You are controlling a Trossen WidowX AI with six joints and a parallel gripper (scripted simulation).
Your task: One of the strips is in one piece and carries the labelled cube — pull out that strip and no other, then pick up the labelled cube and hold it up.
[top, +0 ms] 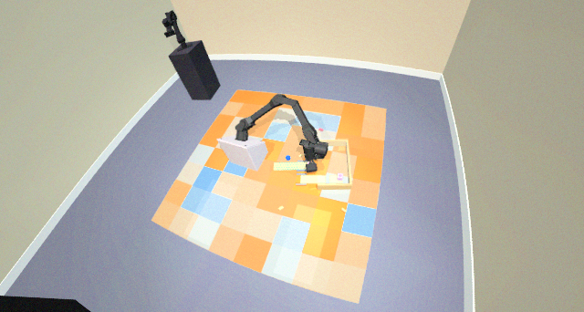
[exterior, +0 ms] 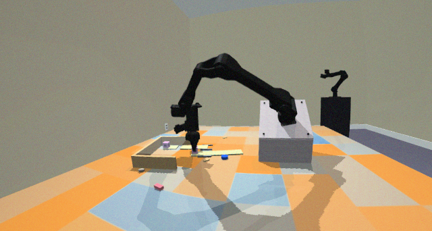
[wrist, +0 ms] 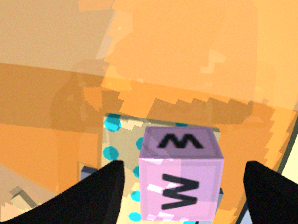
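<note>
Now: the blue disc 15 cm behind my gripper tip, 5 cm to the left of it and 2 cm below it. The rest, counted from my gripper tip: pink block (2 cm ahead, 31 cm to the left, 2 cm below).
</note>
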